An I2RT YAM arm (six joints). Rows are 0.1 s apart.
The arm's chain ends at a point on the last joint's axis. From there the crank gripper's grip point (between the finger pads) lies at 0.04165 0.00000 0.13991 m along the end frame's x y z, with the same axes.
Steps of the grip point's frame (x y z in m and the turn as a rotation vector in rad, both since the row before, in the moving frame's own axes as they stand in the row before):
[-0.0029, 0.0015, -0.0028, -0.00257, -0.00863, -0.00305]
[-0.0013, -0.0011, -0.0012, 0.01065, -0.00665, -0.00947]
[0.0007, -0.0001, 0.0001, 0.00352, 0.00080, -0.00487]
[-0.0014, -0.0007, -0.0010, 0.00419, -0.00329, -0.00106]
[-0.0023, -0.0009, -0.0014, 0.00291, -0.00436, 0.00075]
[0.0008, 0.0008, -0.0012, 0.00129, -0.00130, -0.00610]
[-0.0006, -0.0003, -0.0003, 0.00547, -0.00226, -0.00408]
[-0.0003, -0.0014, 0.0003, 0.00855, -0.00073, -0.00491]
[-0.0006, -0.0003, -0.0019, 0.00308, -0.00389, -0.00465]
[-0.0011, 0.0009, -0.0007, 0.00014, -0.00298, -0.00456]
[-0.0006, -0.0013, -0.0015, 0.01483, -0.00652, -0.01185]
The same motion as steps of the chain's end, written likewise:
[-0.0017, 0.0013, -0.0032, -0.00257, -0.00863, -0.00305]
[-0.0004, 0.0008, -0.0015, 0.01065, -0.00665, -0.00947]
[0.0006, 0.0006, 0.0001, 0.00352, 0.00080, -0.00487]
[-0.0009, -0.0001, -0.0011, 0.00419, -0.00329, -0.00106]
[-0.0017, -0.0005, -0.0016, 0.00291, -0.00436, 0.00075]
[0.0010, 0.0012, -0.0013, 0.00129, -0.00130, -0.00610]
[-0.0003, 0.0006, -0.0004, 0.00547, -0.00226, -0.00408]
[-0.0002, 0.0000, 0.0003, 0.00855, -0.00073, -0.00491]
[-0.0001, 0.0003, -0.0021, 0.00308, -0.00389, -0.00465]
[-0.0007, 0.0011, -0.0008, 0.00014, -0.00298, -0.00456]
[0.0003, 0.0013, -0.0017, 0.01483, -0.00652, -0.01185]

